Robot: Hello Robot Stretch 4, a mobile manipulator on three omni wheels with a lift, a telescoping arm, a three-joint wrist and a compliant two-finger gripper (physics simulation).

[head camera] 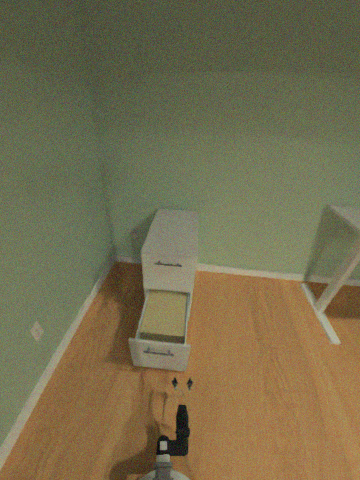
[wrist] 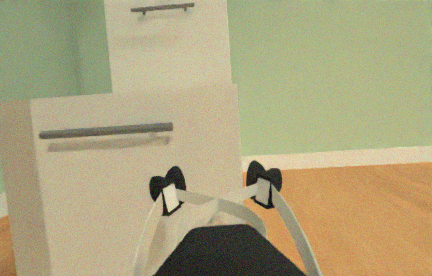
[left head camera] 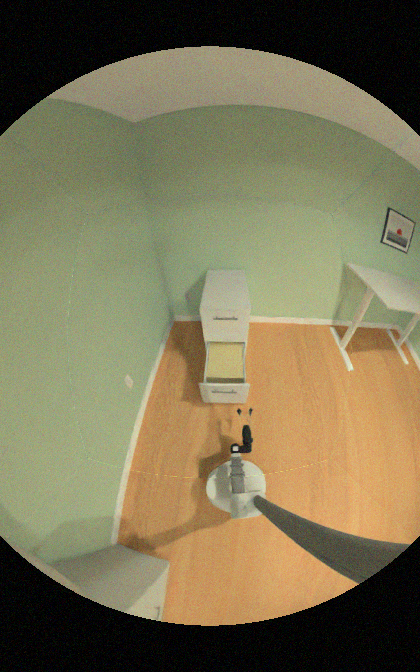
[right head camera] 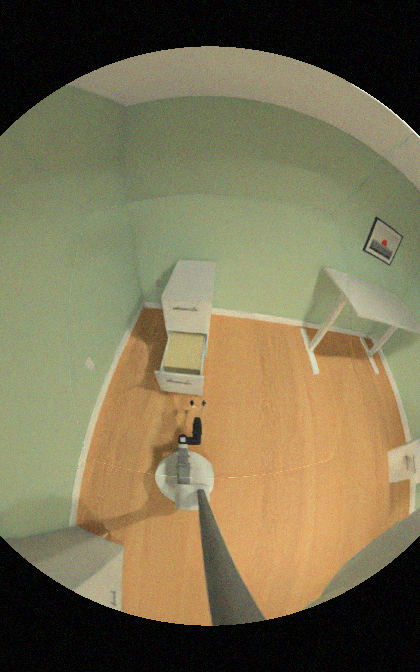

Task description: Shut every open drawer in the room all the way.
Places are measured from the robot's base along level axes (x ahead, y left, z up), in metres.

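Pixels of known places: gripper, fingertip midpoint: (head camera: 182, 378) (wrist: 215, 178).
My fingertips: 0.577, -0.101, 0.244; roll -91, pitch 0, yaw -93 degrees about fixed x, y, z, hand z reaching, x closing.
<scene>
Ahead of a thing's pixels: the offset from my fingertips to its top centre, as dx, dy, dz. "spot": to the spot under its first point. Level surfaces: height alone.
A white file cabinet (head camera: 170, 235) (left head camera: 226, 290) (right head camera: 190, 282) (wrist: 170, 50) stands against the far wall near the corner. Its lower drawer {spot: +0.113, +0.130, +0.054} (head camera: 160, 354) (left head camera: 224, 393) (right head camera: 179, 383) (wrist: 125, 175) is pulled far out, with a yellowish filling inside. Its upper drawer {spot: +0.574, +0.091, +0.267} (head camera: 168, 275) (left head camera: 225, 329) (right head camera: 186, 317) looks flush. My gripper (head camera: 182, 383) (left head camera: 245, 412) (right head camera: 198, 403) (wrist: 215, 178) is open and empty, a short way in front of the lower drawer's front, towards its right side. In the wrist view the drawer handle {spot: +0.114, +0.140, +0.050} (wrist: 106, 131) is up and left of the fingertips.
A white desk {dz +0.678} (head camera: 345, 216) (left head camera: 387, 287) (right head camera: 372, 300) stands at the right. Another cabinet (left head camera: 115, 575) (right head camera: 85, 555) is behind me at the left. Part of a white drawer unit (right head camera: 403, 462) shows at the right edge; its state is unclear. The left wall (head camera: 50, 250) runs alongside the cabinet.
</scene>
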